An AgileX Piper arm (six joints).
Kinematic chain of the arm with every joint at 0, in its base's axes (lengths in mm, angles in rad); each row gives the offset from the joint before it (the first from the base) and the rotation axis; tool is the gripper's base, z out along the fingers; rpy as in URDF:
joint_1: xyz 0 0 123 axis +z
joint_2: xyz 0 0 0 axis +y
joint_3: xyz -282.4 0 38.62 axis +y
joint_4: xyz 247.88 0 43.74 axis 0.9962 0 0.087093
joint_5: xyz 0 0 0 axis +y
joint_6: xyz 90.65 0 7.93 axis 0.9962 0 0.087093
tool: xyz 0 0 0 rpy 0 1.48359 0
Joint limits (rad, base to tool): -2.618..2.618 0..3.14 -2.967..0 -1.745..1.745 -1.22..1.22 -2.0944..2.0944
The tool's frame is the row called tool.
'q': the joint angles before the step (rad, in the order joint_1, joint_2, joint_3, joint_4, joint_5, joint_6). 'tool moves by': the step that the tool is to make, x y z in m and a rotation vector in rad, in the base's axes. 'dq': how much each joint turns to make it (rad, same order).
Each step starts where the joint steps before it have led.
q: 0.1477, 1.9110, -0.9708, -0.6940, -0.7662, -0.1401
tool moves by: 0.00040, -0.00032, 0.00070, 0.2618, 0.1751, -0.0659
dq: 0.0000, 0.0000, 0.0000, 0.0118, -0.0046, 0.3132
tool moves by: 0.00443, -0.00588, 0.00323, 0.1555, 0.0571, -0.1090
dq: 0.0000, 0.0000, -0.0001, 0.1266, -0.0019, 0.0868
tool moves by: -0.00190, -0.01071, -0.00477, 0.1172, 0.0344, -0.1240
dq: -0.0041, 0.0000, 0.0385, 0.1656, -0.0260, 0.0057
